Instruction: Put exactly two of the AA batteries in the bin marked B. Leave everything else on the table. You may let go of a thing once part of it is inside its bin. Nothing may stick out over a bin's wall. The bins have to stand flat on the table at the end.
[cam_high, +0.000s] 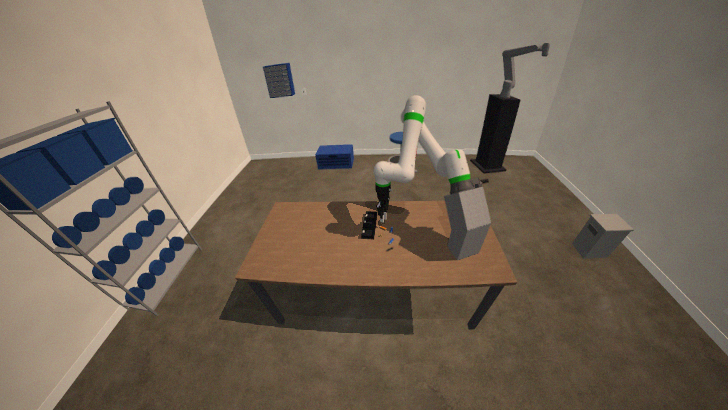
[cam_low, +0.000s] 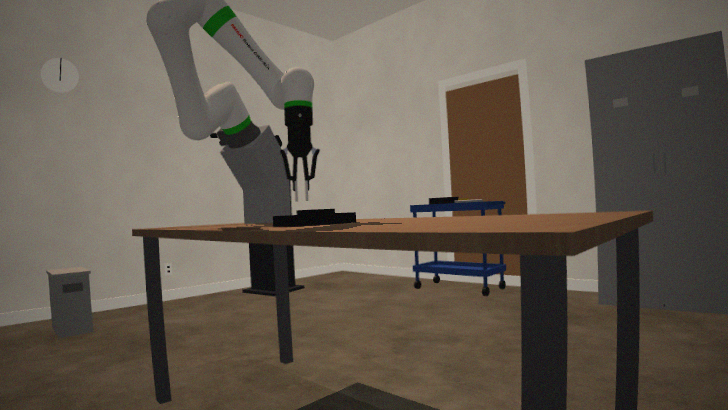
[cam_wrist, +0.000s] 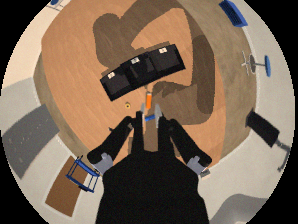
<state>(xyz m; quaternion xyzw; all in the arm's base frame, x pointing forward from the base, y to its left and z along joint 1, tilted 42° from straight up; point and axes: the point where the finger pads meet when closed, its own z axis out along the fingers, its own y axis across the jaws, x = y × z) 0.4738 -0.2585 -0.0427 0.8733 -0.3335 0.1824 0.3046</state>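
Right now my hand is 10 cm above the orange battery. Also, from my hand: small dark piece: 20 cm to the left, 10 cm below; blue AA battery: 2 cm behind, 14 cm to the left, 10 cm below.
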